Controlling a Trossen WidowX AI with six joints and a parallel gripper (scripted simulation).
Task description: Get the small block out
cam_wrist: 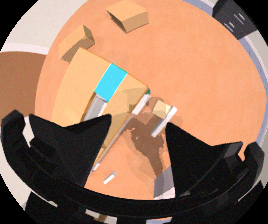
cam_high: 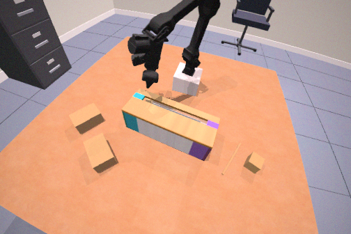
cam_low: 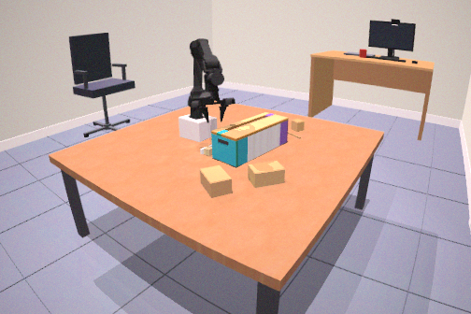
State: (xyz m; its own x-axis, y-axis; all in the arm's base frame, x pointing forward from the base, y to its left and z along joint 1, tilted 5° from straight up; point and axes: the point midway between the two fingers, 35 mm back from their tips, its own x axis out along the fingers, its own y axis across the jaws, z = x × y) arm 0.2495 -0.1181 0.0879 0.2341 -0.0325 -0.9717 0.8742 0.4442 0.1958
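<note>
Now: gripper tip 3 cm past the pale block, 1 cm to the left of it and 14 cm above it. Also, from my gripper tip: thin stick (10 cm ahead, 46 cm to the left, 15 cm below); box (5 cm ahead, 16 cm to the left, 9 cm below).
</note>
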